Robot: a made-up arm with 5 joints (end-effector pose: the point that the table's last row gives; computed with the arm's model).
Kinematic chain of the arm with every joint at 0, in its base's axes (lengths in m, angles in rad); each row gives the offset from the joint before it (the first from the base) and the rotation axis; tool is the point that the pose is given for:
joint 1: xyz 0 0 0.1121 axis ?
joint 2: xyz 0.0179 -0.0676 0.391 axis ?
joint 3: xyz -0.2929 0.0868 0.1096 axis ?
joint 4: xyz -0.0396 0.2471 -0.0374 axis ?
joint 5: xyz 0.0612 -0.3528 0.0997 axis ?
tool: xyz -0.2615 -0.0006 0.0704
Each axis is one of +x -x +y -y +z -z.
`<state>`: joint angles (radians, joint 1 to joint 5).
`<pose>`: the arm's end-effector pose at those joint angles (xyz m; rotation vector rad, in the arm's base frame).
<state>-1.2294 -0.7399 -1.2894 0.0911 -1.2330</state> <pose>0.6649 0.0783 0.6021 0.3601 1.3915 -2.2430</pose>
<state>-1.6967 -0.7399 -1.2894 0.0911 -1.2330</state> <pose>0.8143 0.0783 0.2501 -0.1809 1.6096 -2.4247</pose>
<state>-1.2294 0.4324 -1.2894 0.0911 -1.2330</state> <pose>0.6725 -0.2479 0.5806 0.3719 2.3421 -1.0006</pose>
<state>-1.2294 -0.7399 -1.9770 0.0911 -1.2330</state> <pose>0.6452 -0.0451 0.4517 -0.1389 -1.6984 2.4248</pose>
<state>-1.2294 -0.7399 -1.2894 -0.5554 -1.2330</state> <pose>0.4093 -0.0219 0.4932 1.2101 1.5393 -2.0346</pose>
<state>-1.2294 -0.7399 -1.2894 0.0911 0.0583</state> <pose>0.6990 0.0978 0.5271 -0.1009 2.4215 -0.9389</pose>
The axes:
joint 1: -y
joint 2: +z
joint 3: -y
joint 4: -z
joint 5: -x

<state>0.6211 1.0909 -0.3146 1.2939 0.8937</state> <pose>-0.9593 -0.4142 0.3113 -1.0874 -0.3430 -0.4952</pose>
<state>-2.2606 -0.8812 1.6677 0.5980 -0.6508</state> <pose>0.1280 0.2930 0.1681 -0.3041 0.1973 -0.2765</pose>
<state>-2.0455 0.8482 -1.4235 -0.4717 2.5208</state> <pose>0.5836 -0.3145 -0.0148 0.8908 -0.1955 2.4853</pose>
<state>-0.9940 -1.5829 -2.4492 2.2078 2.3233</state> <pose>0.8754 0.0828 -0.1460 -0.7398 -0.9937 -1.4412</pose>
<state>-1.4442 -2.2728 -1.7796 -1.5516 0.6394</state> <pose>0.2457 0.0270 -0.1239 0.4199 0.8629 -1.2354</pose>
